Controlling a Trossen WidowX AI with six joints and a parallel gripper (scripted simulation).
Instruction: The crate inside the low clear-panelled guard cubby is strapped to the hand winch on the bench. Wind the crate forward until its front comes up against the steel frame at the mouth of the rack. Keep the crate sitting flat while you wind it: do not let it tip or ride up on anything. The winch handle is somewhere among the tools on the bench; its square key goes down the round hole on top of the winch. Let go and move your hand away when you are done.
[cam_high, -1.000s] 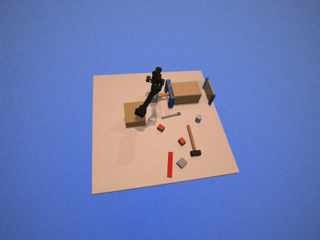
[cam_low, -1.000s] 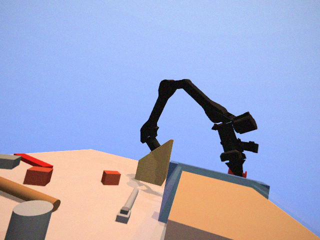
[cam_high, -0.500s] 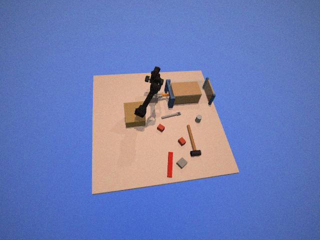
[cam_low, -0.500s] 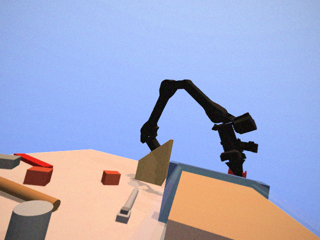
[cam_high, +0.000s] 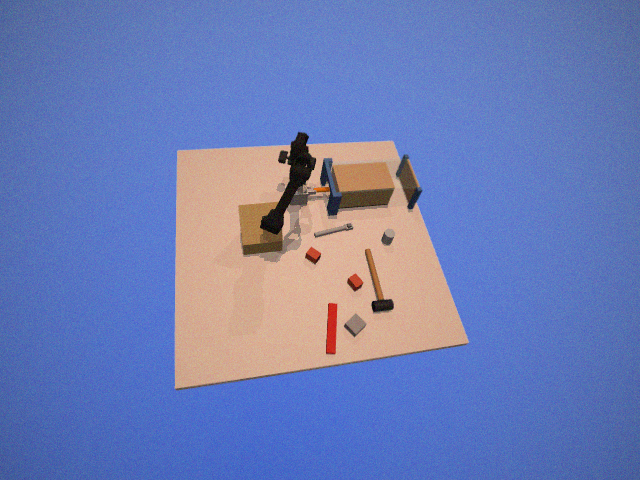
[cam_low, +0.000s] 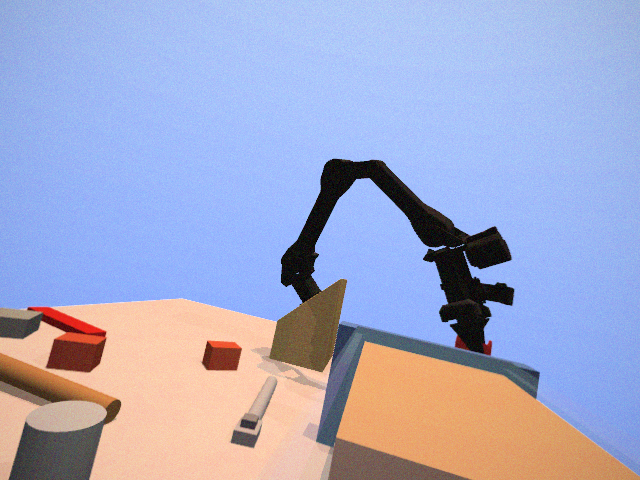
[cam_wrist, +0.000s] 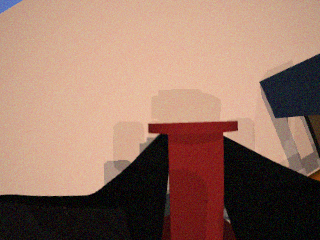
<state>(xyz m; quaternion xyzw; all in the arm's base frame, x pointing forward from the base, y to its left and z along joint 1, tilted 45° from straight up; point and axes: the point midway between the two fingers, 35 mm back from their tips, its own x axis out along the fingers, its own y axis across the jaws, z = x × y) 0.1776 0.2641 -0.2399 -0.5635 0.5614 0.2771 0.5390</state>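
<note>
My gripper tip is now 10 mm past the winch handle, 50 mm to the left of it and 30 mm above it. From my gripper tip the other things lie so: grey winch: 30 mm behind, 130 mm to the right, 100 mm below; then blue steel frame: 150 mm ahead, 110 mm to the right, 30 mm below; then red knob: 10 mm behind, 20 mm to the right.
</note>
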